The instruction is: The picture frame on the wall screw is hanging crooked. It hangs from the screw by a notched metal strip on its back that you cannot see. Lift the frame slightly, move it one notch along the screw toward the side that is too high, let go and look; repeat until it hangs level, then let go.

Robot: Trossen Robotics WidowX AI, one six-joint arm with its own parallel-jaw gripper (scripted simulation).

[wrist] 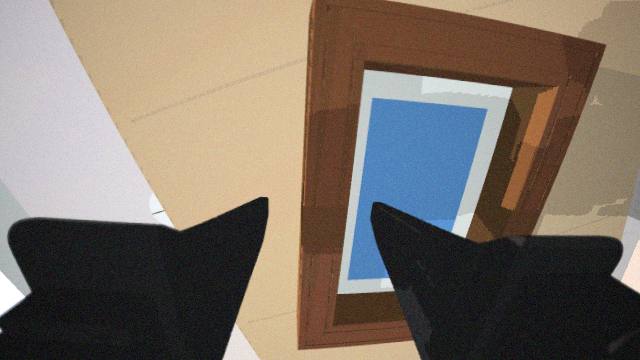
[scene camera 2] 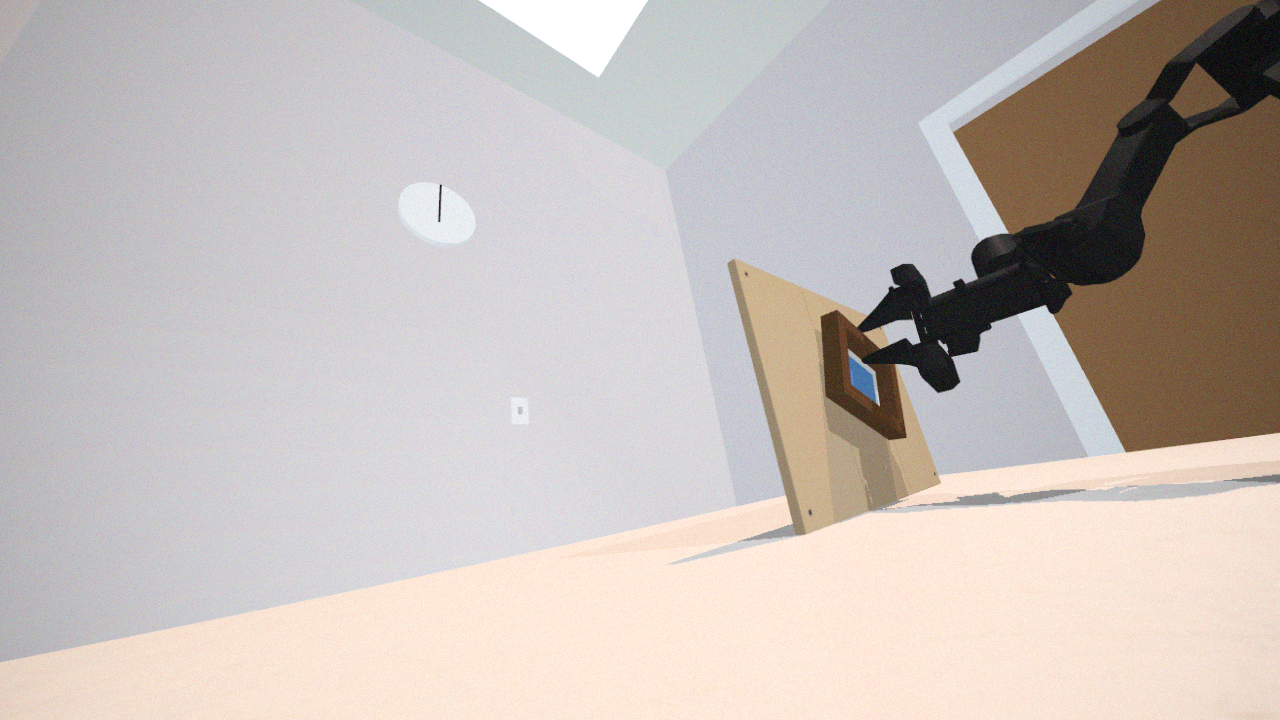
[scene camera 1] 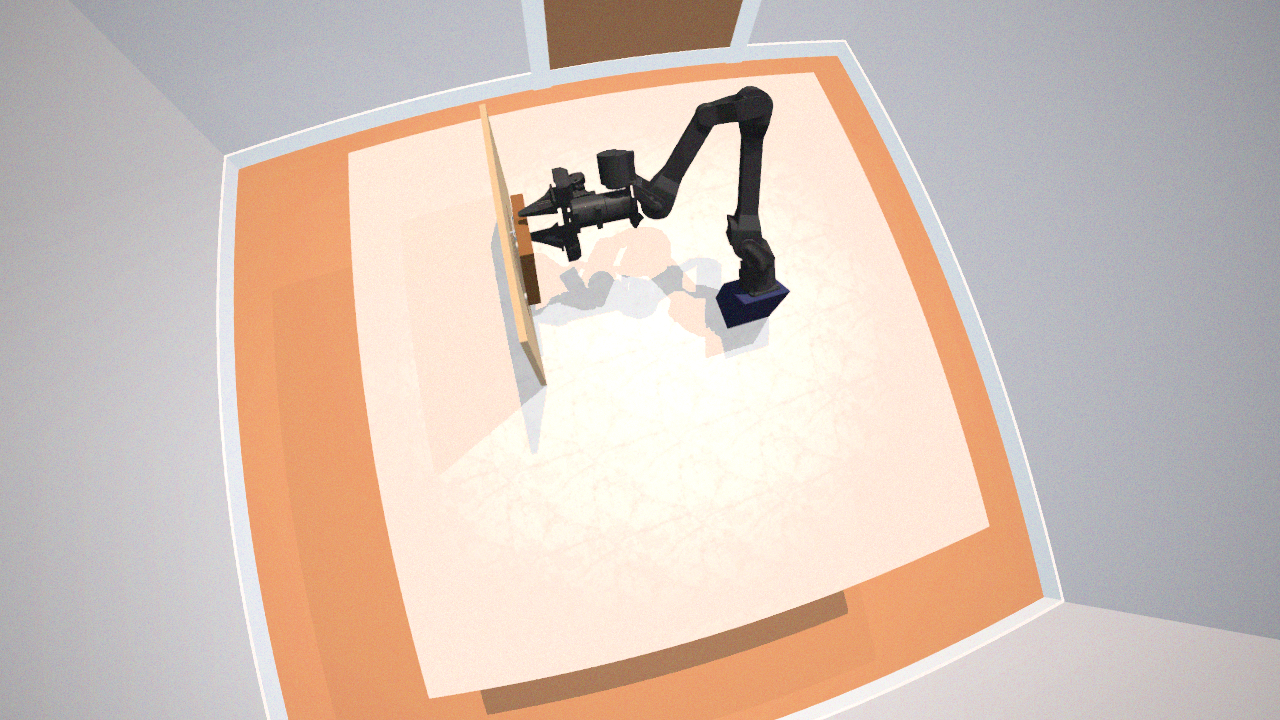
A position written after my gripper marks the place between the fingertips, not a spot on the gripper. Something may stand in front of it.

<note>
I see my gripper [scene camera 2: 859, 346], a brown picture frame [scene camera 1: 524, 245] and a tan board [scene camera 2: 833, 467].
My gripper also shows in the wrist view [wrist: 320, 208] and in scene camera 1 [scene camera 1: 520, 226]. The tan board is seen too in the wrist view [wrist: 211, 107] and in scene camera 1 [scene camera 1: 526, 331].
</note>
